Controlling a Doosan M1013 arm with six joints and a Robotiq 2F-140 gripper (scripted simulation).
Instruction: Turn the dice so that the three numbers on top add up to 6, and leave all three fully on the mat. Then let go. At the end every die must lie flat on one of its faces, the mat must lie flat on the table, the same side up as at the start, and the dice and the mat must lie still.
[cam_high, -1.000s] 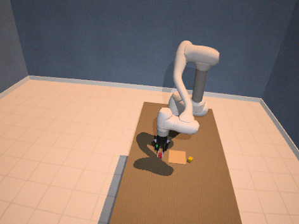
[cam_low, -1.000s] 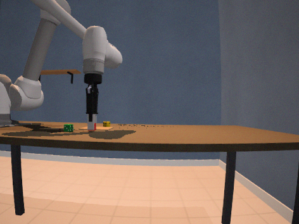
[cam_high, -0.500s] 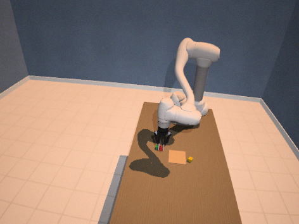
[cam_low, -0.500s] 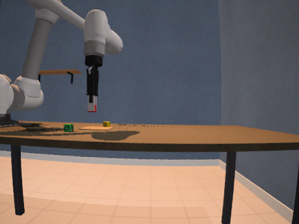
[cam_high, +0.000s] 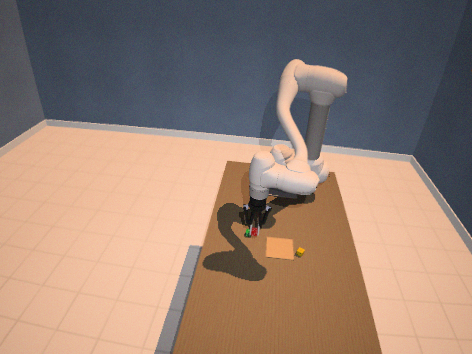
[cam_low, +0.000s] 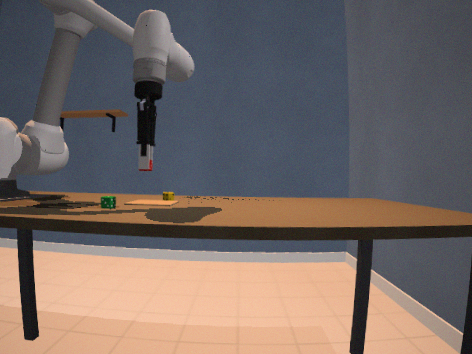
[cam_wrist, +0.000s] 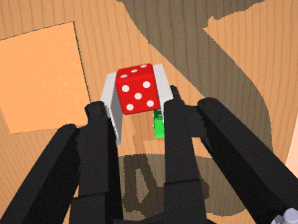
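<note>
My gripper is now 120 mm above the green die, 90 mm past it and 40 mm to the left of it. Round my hand: yellow die (240 mm to the left, 120 mm below, 40 mm behind); red die (20 mm below); tan mat (130 mm to the left, 130 mm below, 50 mm behind).
</note>
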